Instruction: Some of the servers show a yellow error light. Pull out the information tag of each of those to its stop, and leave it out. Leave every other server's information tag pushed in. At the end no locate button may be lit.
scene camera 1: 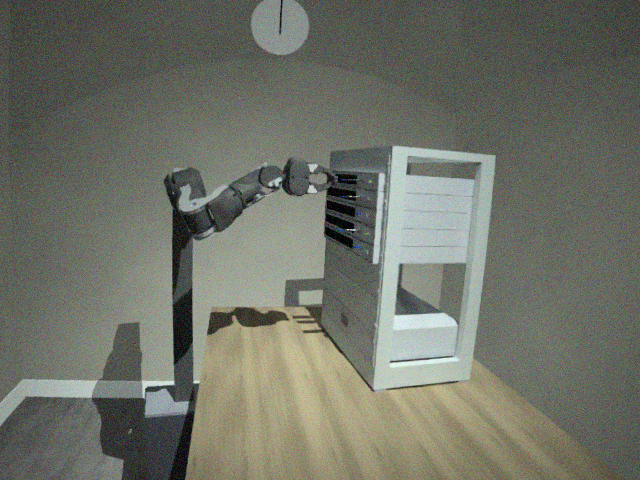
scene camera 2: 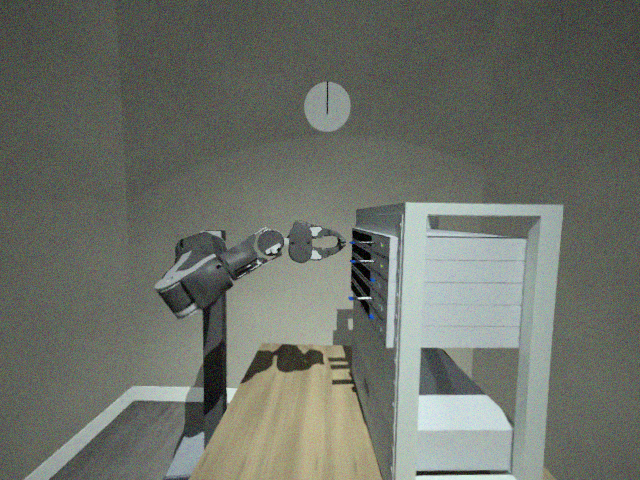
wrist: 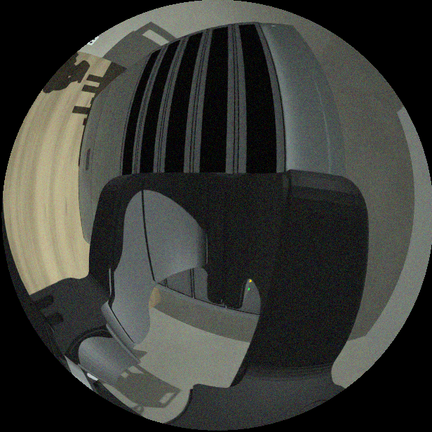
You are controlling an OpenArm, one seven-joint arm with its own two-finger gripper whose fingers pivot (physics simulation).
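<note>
Five servers sit one above another in the rack's upper part. The top tag (scene camera 1: 346, 179) (scene camera 2: 364, 242), the second tag (scene camera 2: 364, 260) and the fourth tag (scene camera 1: 351, 229) (scene camera 2: 363, 298) stick out. The third tag (scene camera 1: 358, 213) (scene camera 2: 372, 279) and the bottom tag (scene camera 1: 356, 246) (scene camera 2: 370, 316) are in, with their blue ends at the fronts. My gripper (scene camera 1: 333, 179) (scene camera 2: 343, 242) (wrist: 235, 242) is shut and empty, just in front of the top tag's blue end. A yellow light (wrist: 250, 281) shows past the fingers; they hide the tags in the wrist view. I cannot tell the locate buttons' state.
The white rack frame (scene camera 1: 385, 310) (scene camera 2: 408, 361) stands on the wooden table (scene camera 1: 289, 413) (scene camera 2: 299, 439). A white box (scene camera 1: 423, 338) (scene camera 2: 465, 449) lies low inside the rack. The rack's side bar (scene camera 2: 391, 310) stands beside the server fronts.
</note>
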